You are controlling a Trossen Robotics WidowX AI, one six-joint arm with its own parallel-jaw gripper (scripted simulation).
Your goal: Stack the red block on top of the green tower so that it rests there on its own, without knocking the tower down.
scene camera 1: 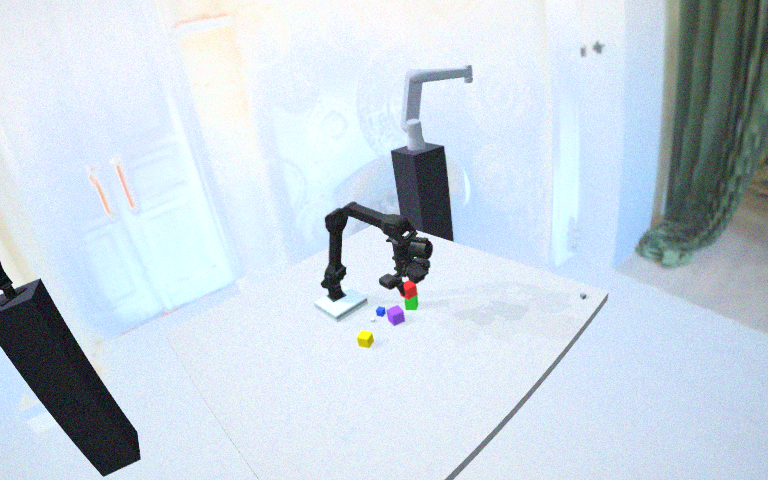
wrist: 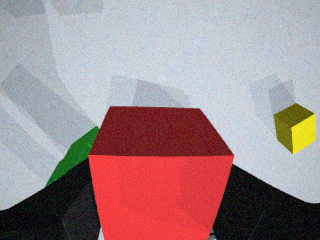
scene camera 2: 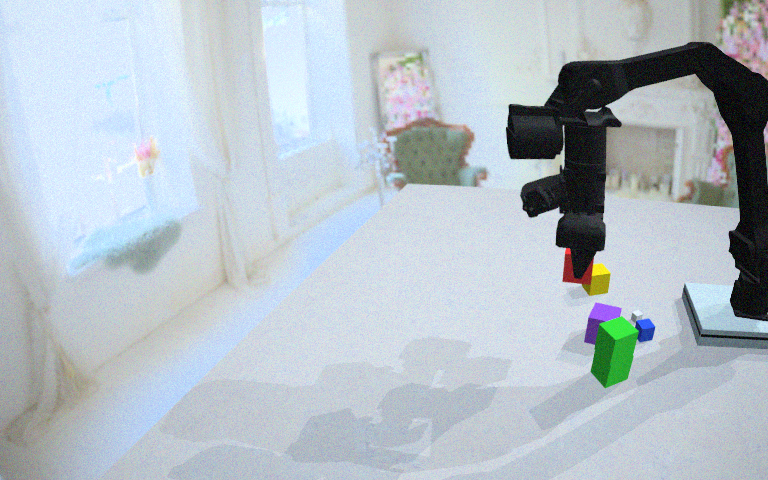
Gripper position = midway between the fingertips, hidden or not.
My gripper (scene camera 2: 578,270) holds a red block (wrist: 150,166). I also see a yellow block (wrist: 290,124) and a purple block (scene camera 2: 600,313).
My gripper shows as well in scene camera 1 (scene camera 1: 408,292) and in the wrist view (wrist: 154,158). The wrist view does not show the purple block, which is hidden by the red block.
